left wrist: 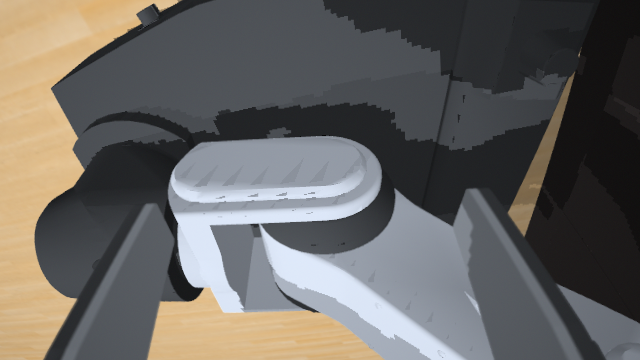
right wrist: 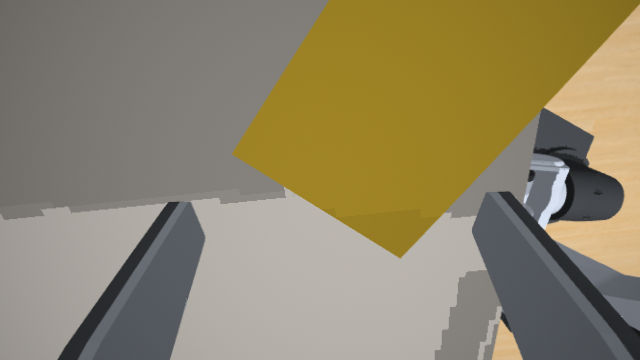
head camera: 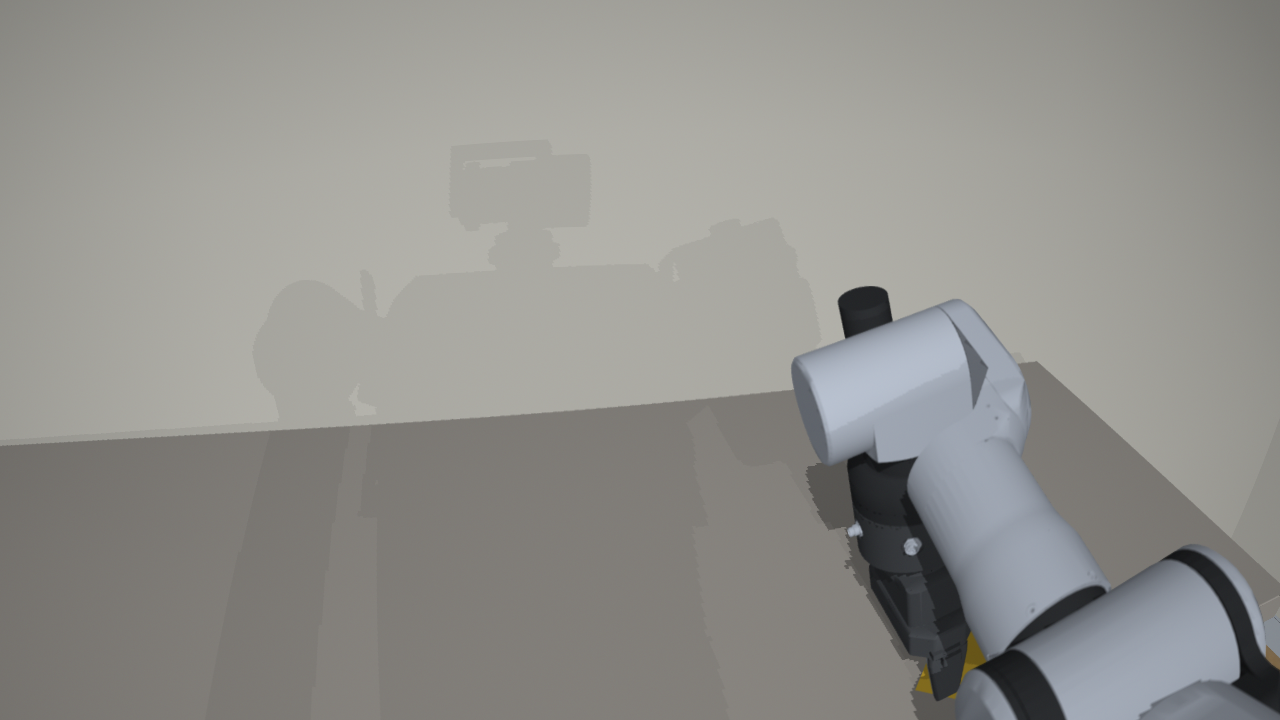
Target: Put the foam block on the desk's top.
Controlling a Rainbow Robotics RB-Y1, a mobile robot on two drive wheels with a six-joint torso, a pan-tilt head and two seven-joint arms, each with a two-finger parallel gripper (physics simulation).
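Frame: origin at the robot's base, x ahead, y left, z up, level; metres.
Where they show: left gripper, between the fingertips: (left wrist: 312, 215); right gripper, between the fingertips: (right wrist: 336, 215) (head camera: 922, 653).
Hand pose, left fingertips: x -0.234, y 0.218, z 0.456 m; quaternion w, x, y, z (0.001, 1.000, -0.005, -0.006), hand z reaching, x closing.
Observation:
After its pixels a point has its place.
A flat-looking yellow block (right wrist: 390, 100) @(z 0.955, x 0.285, y -0.288 m), which I take as the foam block, lies over the grey desk top (right wrist: 125, 100) @(z 0.910, x 0.377, y -0.275 m) (head camera: 537, 537) @(z 0.910, x 0.517, y 0.069 m) in the right wrist view. One corner points down between the fingers, and its far part runs out of the picture. In the head camera, small yellow parts (head camera: 975, 651) @(z 0.955, x 0.268, y -0.281 m) show beside the fingers. My right gripper (head camera: 947, 680) @(z 0.937, x 0.293, y -0.244 m) (right wrist: 336, 215) @(z 0.937, x 0.293, y -0.244 m) is open, fingers pointing down, with nothing held; its fingers stand on either side of the block's near corner, and the height gap cannot be told. My left gripper (left wrist: 312, 215) @(z 0.456, x -0.234, y 0.218 m) is open and empty.
The left wrist view shows the robot's dark base (left wrist: 300, 75) @(z 0.169, x -0.249, y 0.136 m), pale arm or body parts (left wrist: 270, 165) @(z 0.285, x -0.278, y 0.101 m), wooden floor (left wrist: 30, 150) @(z 0.000, x -0.832, y -0.057 m) and a dark surface (left wrist: 600, 200) @(z 0.214, x 0.194, y -0.053 m) at the right. A pale wall (head camera: 268, 134) @(z 1.273, x 0.753, y 0.402 m) stands behind the desk. In the right wrist view, the desk's edge runs at the right, beside robot parts.

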